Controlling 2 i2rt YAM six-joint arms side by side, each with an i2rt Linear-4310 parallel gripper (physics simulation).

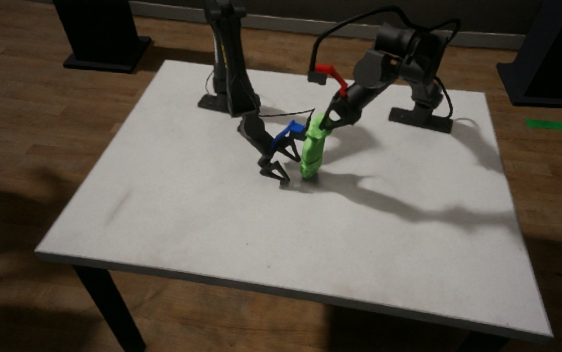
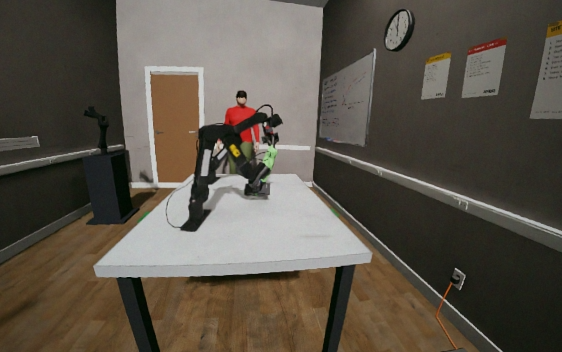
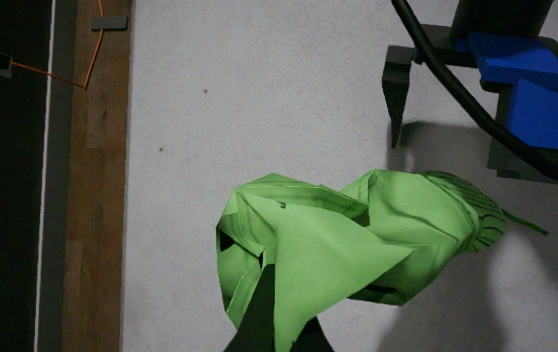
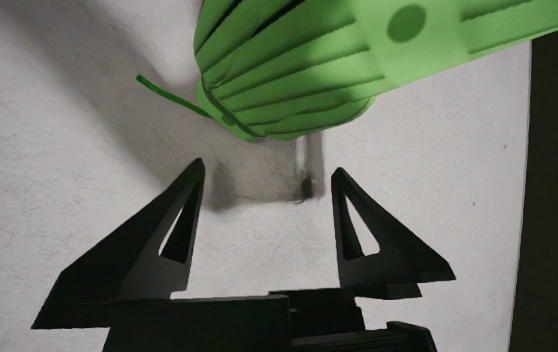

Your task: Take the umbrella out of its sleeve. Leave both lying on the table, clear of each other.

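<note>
A green cloth bundle, the sleeve, hangs nearly upright over the table. My left gripper is shut on its crumpled upper edge. The bundle's lower end is pleated, with a dark band and a thin green cord. Sleeve and umbrella are the same green; I cannot tell where one ends and the other begins. My right gripper is open and empty, low over the table beside the lower end, its fingertips apart from it.
The white table carries both arm bases, the left arm's base and the right arm's base. The right arm's blue wrist part and black cable are close to the bundle.
</note>
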